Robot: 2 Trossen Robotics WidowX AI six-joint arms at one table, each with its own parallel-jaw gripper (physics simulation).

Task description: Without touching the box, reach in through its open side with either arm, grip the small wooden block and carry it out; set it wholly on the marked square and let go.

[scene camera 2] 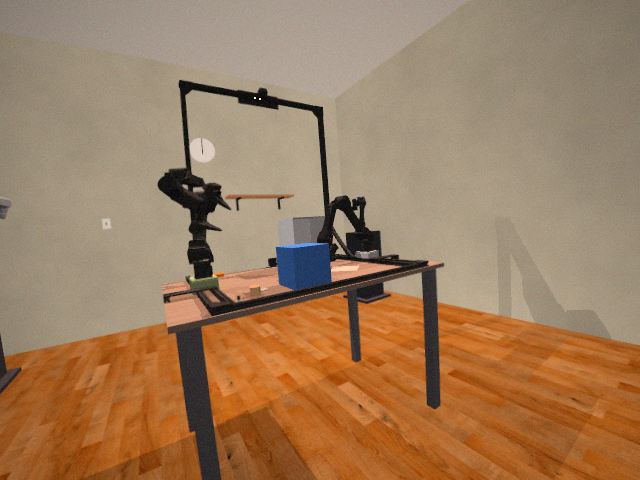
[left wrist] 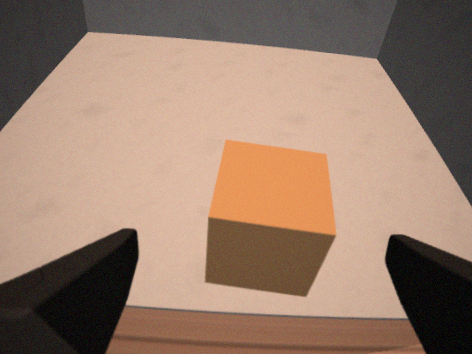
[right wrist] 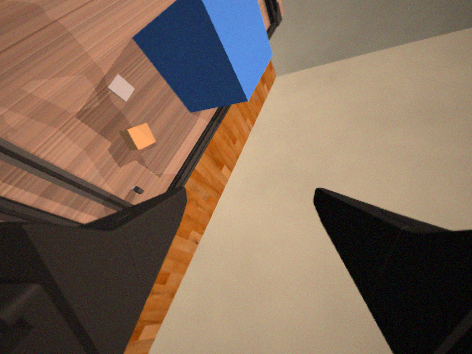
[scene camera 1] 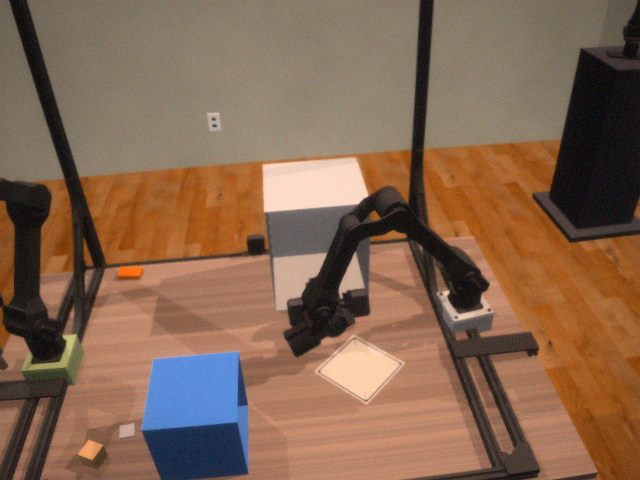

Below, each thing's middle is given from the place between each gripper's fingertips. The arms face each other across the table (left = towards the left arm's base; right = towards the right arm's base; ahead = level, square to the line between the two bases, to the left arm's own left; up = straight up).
I see my right gripper 62 cm to the right of the marked square (scene camera 1: 359, 368), 28 cm above it and 14 cm past it.
The marked square lies 22 cm ahead of my left hand, 4 cm to the left of it and 2 cm below it.
